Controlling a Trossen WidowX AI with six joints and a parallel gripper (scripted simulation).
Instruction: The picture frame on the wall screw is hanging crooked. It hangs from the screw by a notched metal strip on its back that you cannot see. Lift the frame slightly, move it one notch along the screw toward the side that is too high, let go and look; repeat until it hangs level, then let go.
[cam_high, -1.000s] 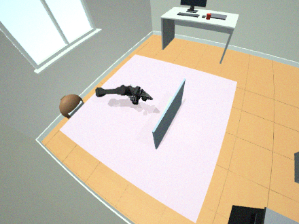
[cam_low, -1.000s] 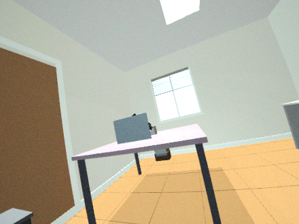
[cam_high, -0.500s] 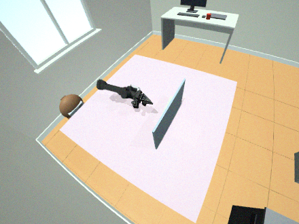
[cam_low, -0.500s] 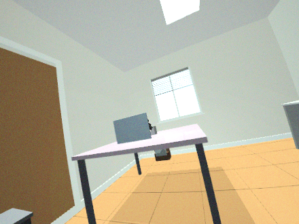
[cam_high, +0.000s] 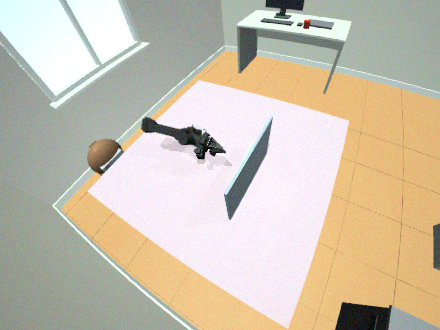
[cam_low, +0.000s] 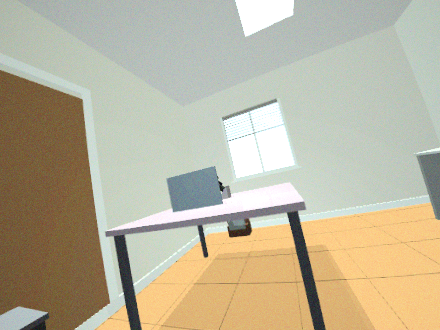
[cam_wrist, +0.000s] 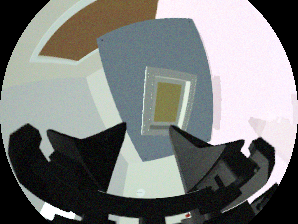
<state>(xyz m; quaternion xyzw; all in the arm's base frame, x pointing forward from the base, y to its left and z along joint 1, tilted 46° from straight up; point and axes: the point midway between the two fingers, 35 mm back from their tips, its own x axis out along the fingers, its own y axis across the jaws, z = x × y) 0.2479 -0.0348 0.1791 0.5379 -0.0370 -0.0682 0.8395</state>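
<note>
The picture frame lies 130 mm ahead of my gripper tip, 50 mm below it and 10 mm to the left of it. From my gripper tip the other things lie so: grey-blue wall panel 140 mm ahead, 60 mm below, 10 mm to the right.
</note>
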